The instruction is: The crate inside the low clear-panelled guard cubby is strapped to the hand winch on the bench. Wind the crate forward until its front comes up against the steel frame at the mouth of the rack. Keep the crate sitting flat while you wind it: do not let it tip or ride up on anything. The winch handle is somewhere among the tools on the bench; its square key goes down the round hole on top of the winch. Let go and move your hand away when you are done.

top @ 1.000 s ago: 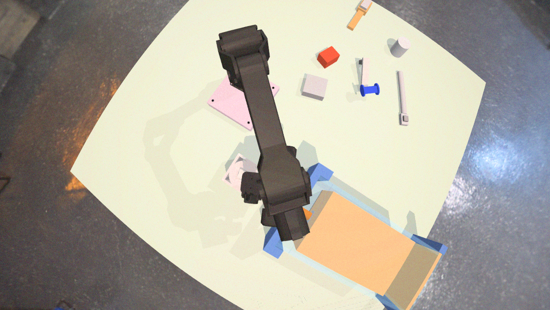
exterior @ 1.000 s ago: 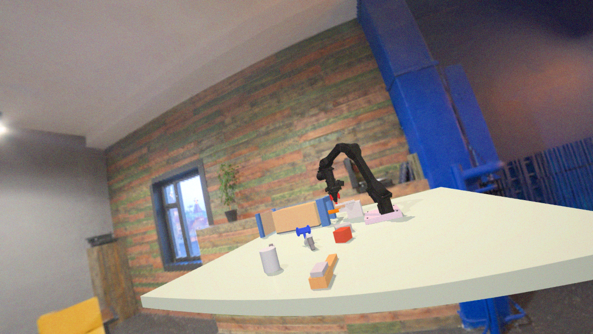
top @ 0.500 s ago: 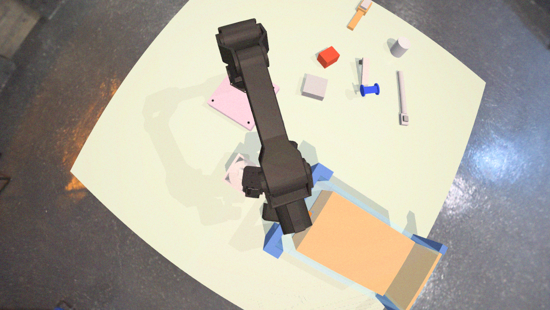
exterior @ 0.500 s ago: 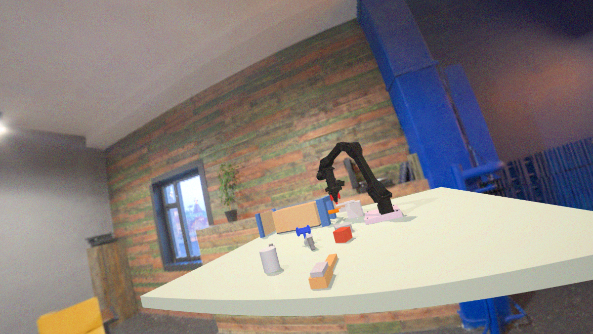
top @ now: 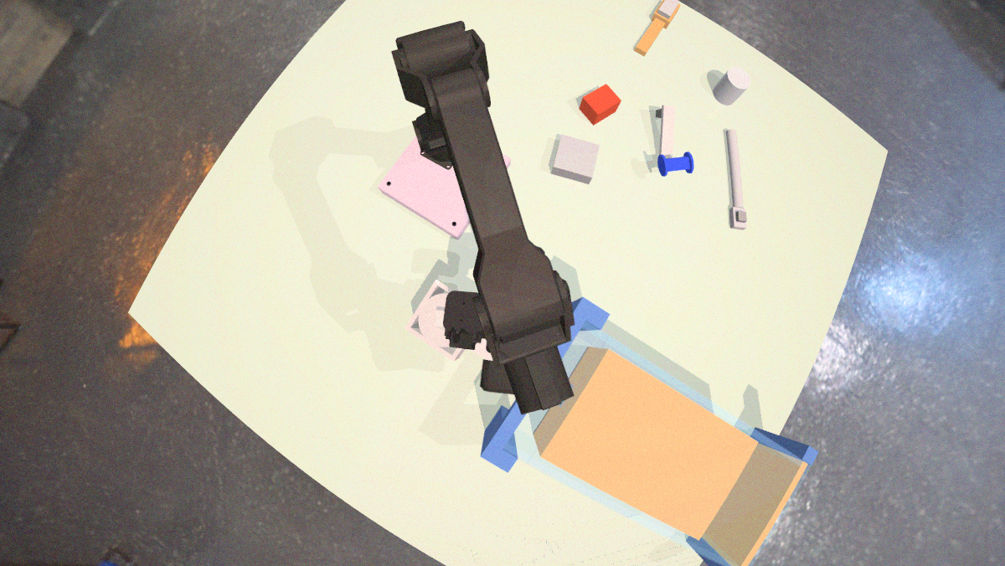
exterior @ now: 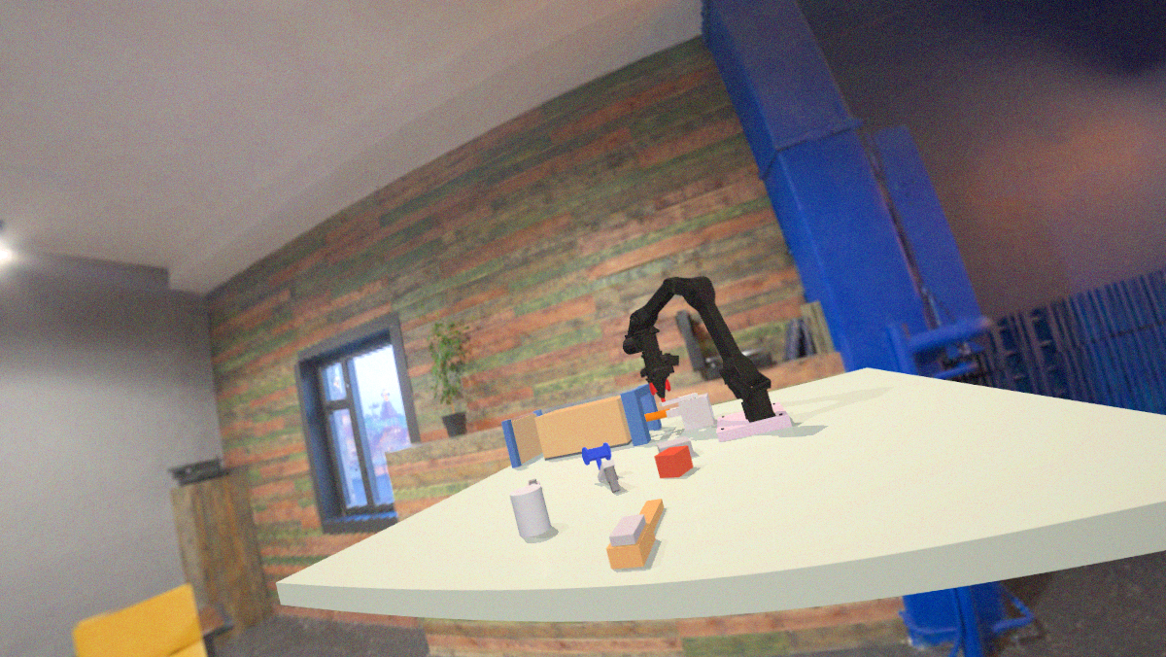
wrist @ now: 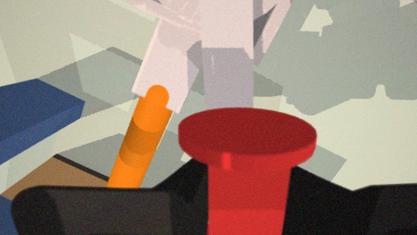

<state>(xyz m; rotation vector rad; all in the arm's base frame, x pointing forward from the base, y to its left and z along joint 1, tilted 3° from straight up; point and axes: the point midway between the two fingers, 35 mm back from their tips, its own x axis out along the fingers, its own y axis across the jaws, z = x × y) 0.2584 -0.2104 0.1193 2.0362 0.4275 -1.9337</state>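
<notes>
Right now my gripper tip is 30 mm past the crank handle with red knob, 20 mm to the left of it and 10 mm above it. The rest, counted from my gripper tip: blue steel frame (70 mm ahead, 50 mm to the right, 10 mm below); clear-panelled guard cubby (320 mm ahead, 60 mm to the right); grey winch (100 mm behind, 80 mm below, 60 mm to the right).
</notes>
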